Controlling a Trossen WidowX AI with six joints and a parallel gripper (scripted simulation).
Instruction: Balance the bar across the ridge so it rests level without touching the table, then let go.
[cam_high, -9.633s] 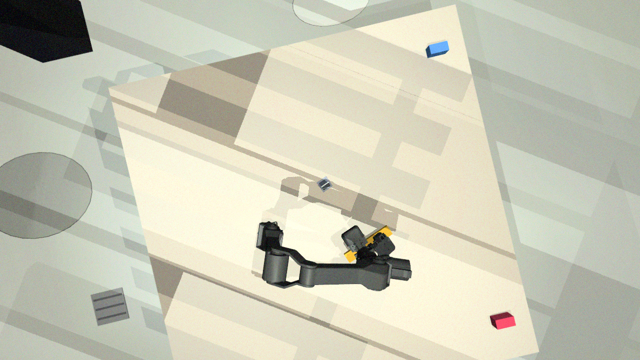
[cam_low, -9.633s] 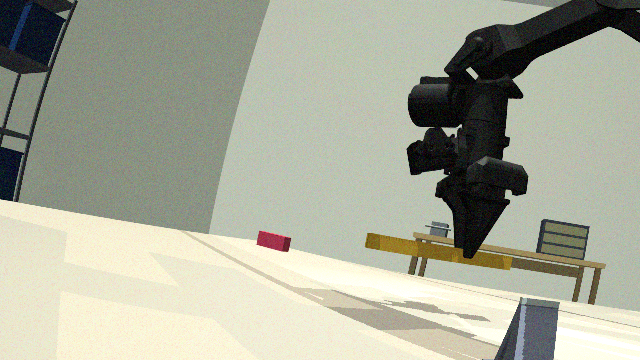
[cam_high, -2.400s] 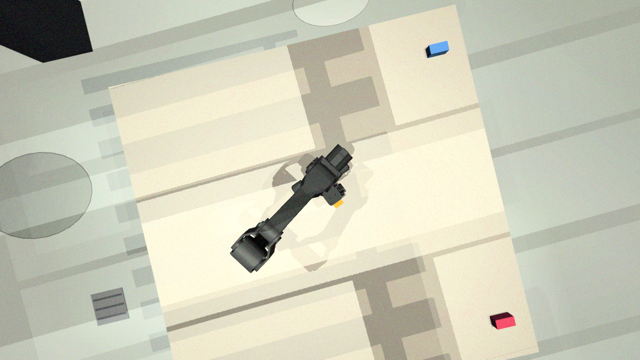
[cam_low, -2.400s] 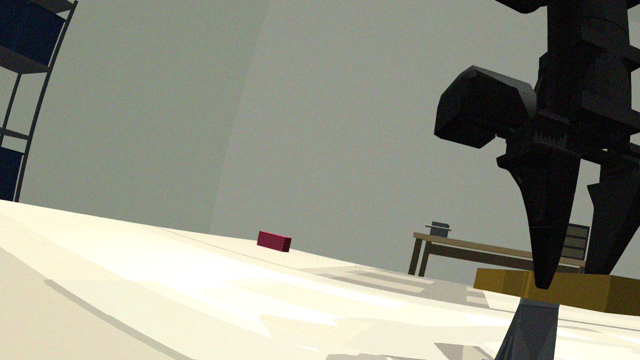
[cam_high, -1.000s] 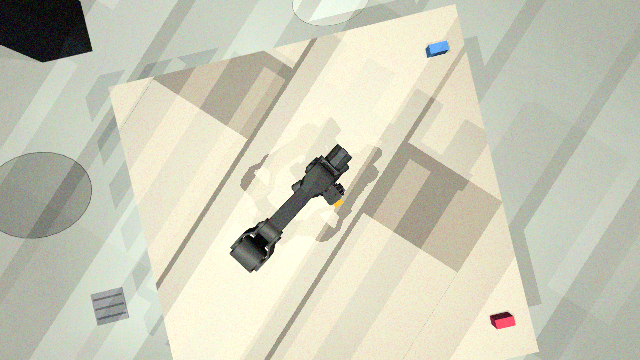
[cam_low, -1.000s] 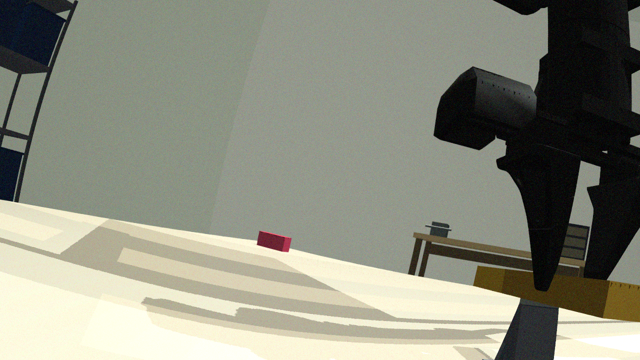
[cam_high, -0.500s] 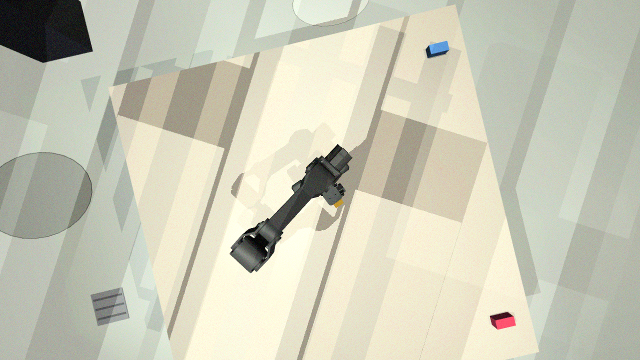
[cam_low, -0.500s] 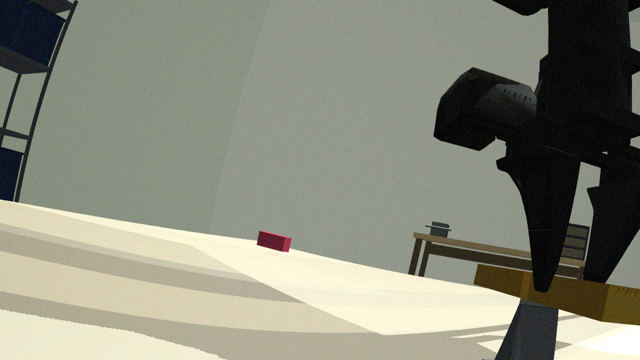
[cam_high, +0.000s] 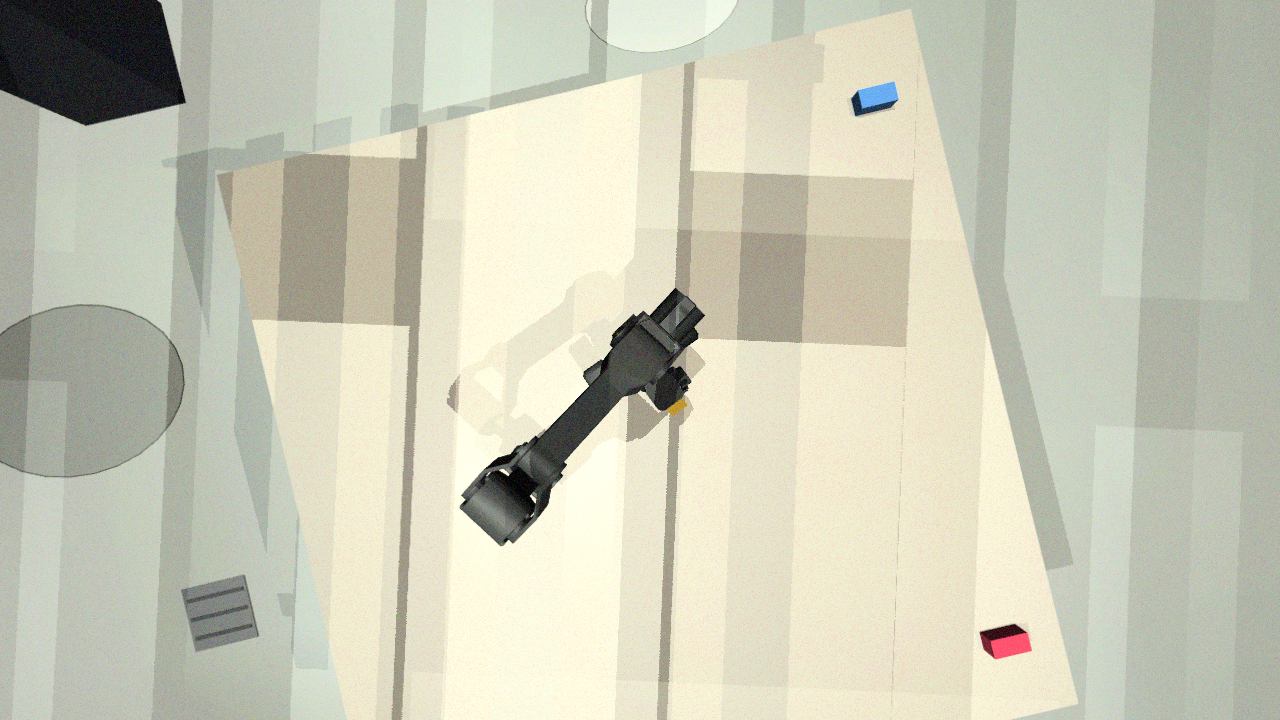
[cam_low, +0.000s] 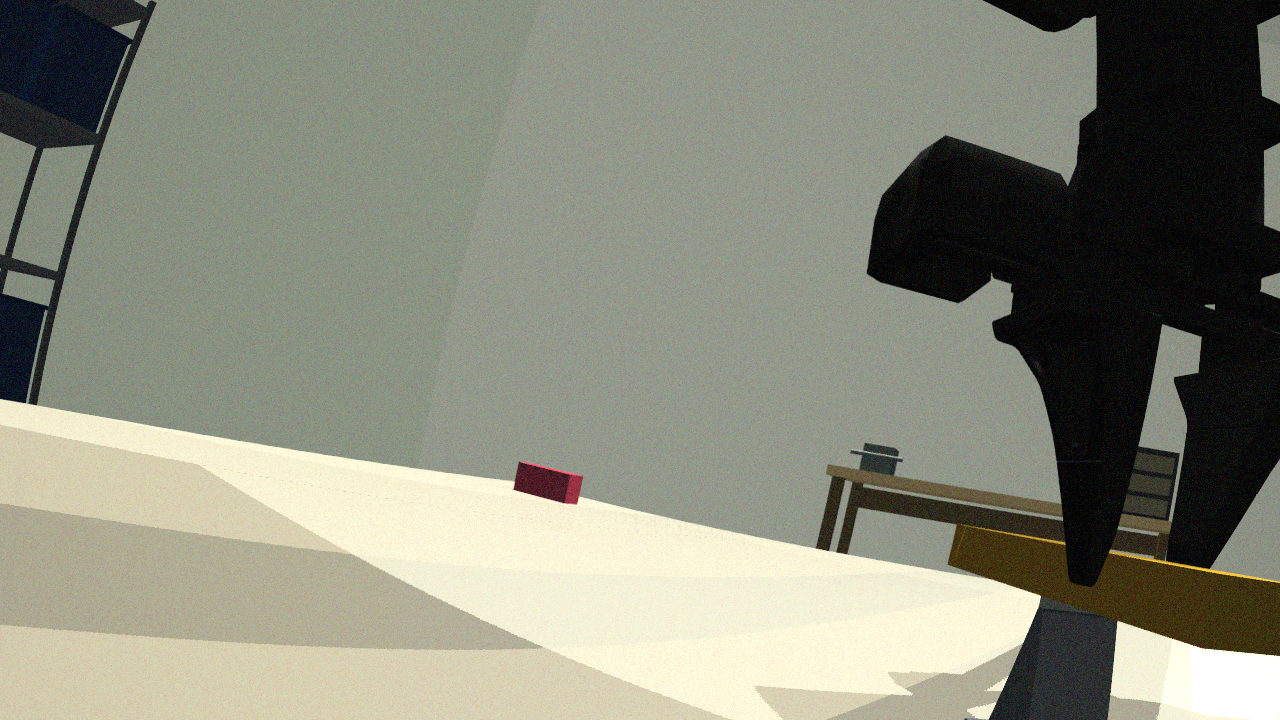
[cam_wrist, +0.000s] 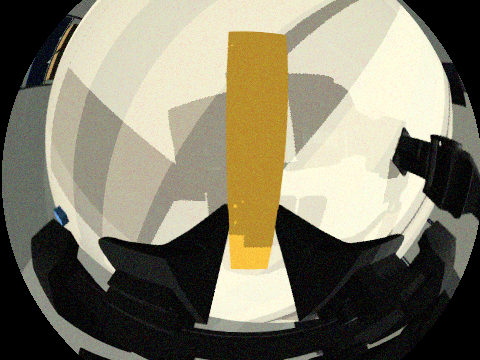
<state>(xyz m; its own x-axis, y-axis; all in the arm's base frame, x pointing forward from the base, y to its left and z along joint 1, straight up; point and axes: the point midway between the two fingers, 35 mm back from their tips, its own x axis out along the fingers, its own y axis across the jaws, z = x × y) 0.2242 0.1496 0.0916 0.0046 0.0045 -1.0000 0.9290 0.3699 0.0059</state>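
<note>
Right now my gripper tip is 30 mm to the left of the yellow bar and 10 mm short of it. Also, from my gripper tip: blue block 520 mm ahead, 350 mm to the left, 40 mm below; then red block 650 mm to the right, 520 mm ahead, 40 mm below; then grey ridge 30 mm to the right, 10 mm below, 10 mm ahead.
</note>
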